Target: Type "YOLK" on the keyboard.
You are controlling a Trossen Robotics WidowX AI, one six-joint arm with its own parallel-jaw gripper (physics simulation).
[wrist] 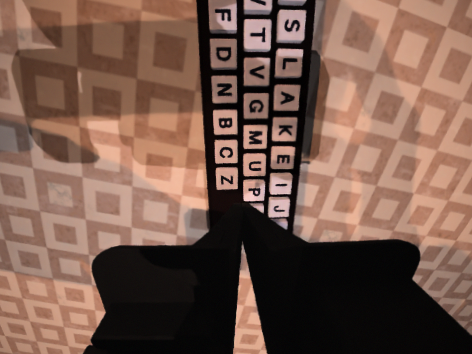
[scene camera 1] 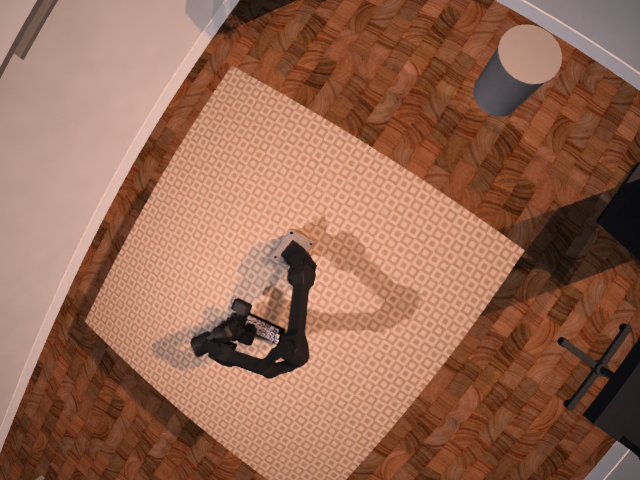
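Pixels of known places: gripper, fingertip midpoint: [wrist: 240,210] [scene camera 1: 243,319]; arm's base at its link origin: [scene camera 1: 292,251].
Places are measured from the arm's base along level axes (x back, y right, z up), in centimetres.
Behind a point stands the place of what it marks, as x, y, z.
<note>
The black keyboard [scene camera 1: 266,330] @(-30.0, -9.4, -7.2) [wrist: 240,100] @(-30.3, -6.6, -7.7) with pale letter keys lies on the patterned mat. In the wrist view its rows run up the picture. The L key [wrist: 288,63] @(-32.3, -9.3, -7.2) and the K key [wrist: 284,130] @(-33.4, -5.7, -7.2) show in the right-hand row. Keys labelled Y and O cannot be made out. My gripper [scene camera 1: 250,333] [wrist: 240,210] @(-32.0, -0.7, -5.1) is shut and empty. In the wrist view its tips overlap the keyboard just below and left of the P key [wrist: 254,191] @(-33.0, -1.2, -7.2), below right of the Z key [wrist: 227,179] @(-30.9, -1.6, -7.2). The fingers partly hide the keys below P and J. Whether the tips touch is unclear.
The patterned mat [scene camera 1: 361,206] @(26.3, -7.3, -9.0) [wrist: 370,280] lies on a wooden floor. The arm's base plate [scene camera 1: 281,246] @(-0.3, 3.3, 3.8) is above the keyboard in the scene view. A grey cylinder [scene camera 1: 529,54] stands at upper right, and dark furniture [scene camera 1: 598,364] stands at the right.
</note>
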